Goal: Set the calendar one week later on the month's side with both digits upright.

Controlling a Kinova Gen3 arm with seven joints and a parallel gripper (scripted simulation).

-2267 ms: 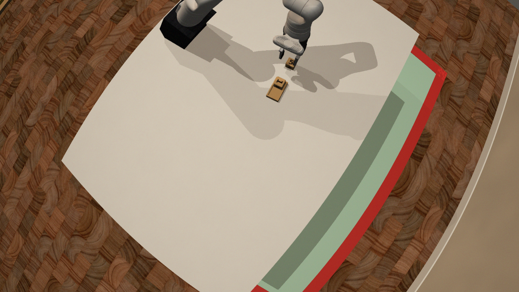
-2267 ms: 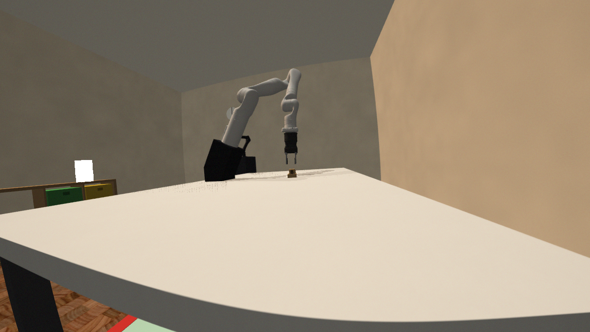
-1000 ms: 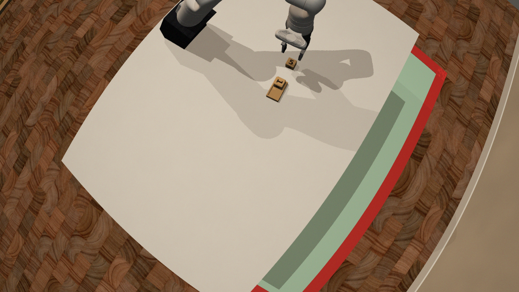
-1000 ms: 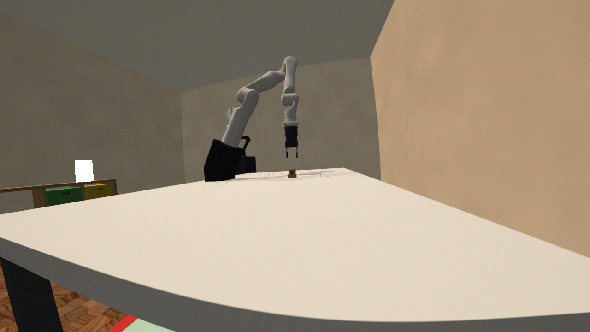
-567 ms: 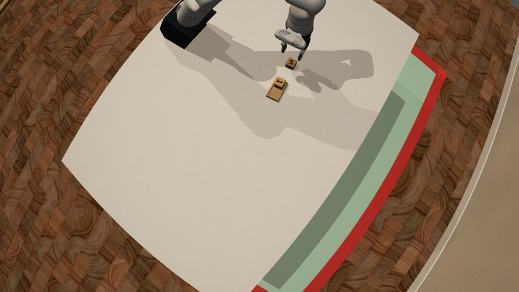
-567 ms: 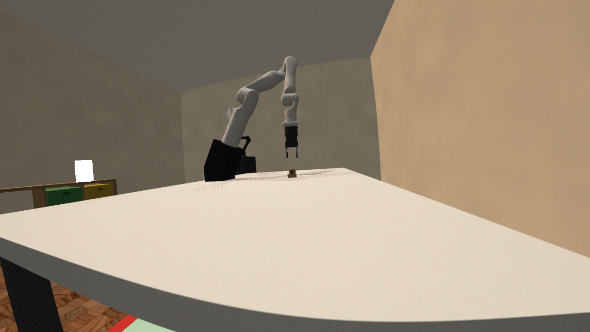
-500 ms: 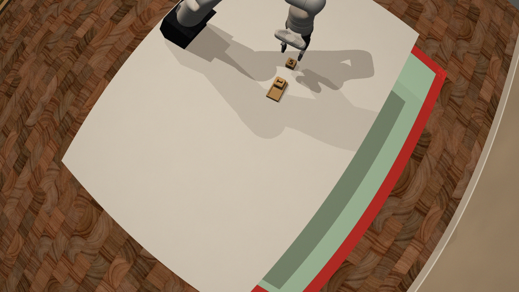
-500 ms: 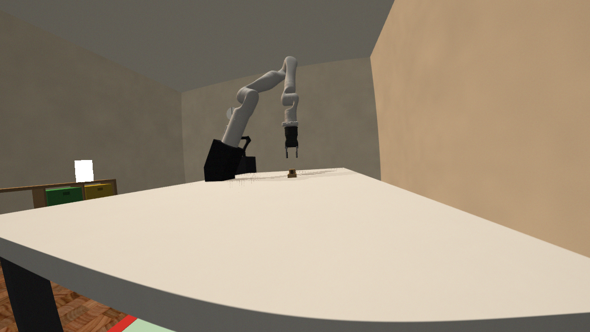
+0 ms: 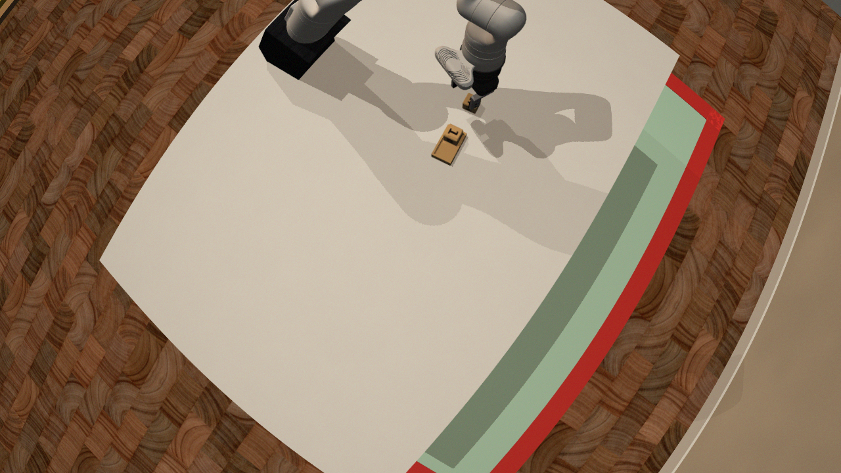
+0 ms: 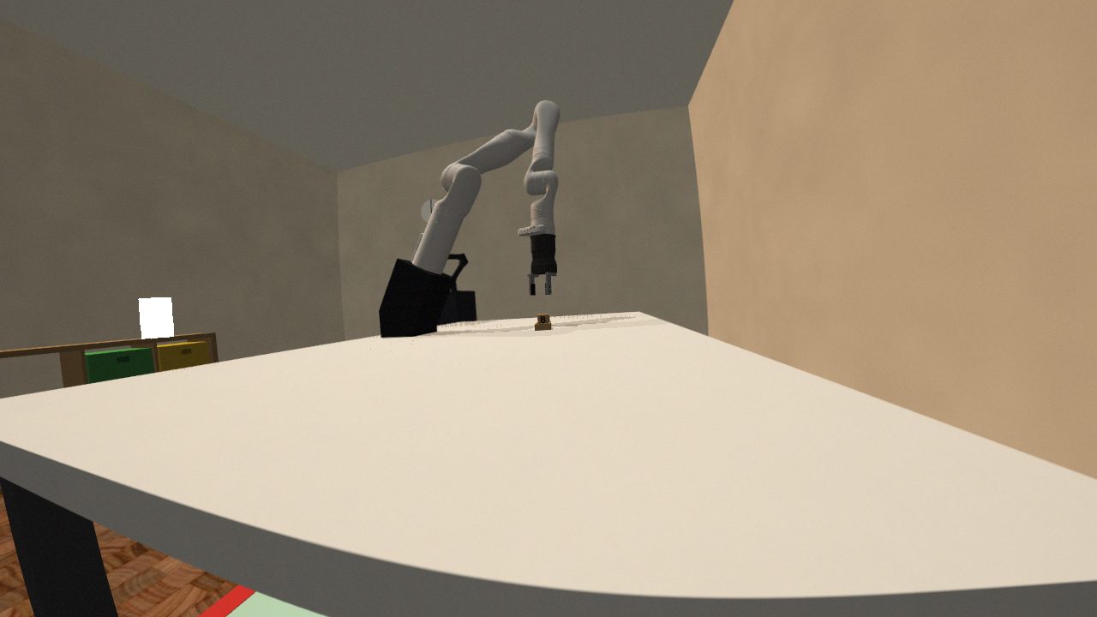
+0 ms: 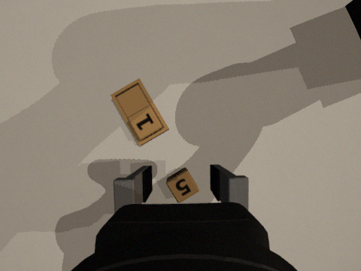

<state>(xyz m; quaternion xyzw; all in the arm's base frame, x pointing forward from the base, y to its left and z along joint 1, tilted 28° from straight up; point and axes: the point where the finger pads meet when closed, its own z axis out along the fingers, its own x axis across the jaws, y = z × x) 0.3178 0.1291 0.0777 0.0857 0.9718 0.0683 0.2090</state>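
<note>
The wooden tray is 10 cm below my hand, 8 cm to the right of it and 3 cm ahead of it.
</note>
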